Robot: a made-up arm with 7 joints. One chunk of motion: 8 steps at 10 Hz.
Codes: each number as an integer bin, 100 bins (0 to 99) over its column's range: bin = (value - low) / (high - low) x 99, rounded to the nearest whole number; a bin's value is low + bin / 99 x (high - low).
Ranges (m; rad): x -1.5..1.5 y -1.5..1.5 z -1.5..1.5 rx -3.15..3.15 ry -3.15..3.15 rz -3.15..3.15
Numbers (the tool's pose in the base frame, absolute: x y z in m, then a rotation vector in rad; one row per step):
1: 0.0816 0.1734 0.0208 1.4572 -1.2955 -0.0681
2: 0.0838 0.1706 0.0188 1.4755 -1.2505 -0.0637
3: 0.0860 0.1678 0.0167 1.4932 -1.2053 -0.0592
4: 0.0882 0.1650 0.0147 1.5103 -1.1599 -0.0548
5: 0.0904 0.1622 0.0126 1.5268 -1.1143 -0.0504
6: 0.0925 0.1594 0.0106 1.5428 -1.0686 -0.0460
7: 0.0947 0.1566 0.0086 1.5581 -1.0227 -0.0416
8: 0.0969 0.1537 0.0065 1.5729 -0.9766 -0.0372
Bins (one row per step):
1: 52 55 50 72 29 48
2: 52 55 50 73 30 48
3: 52 55 50 73 31 49
4: 52 55 50 73 31 49
5: 52 55 50 73 32 49
6: 53 55 50 74 33 49
7: 53 55 50 74 33 49
8: 53 55 50 74 34 49

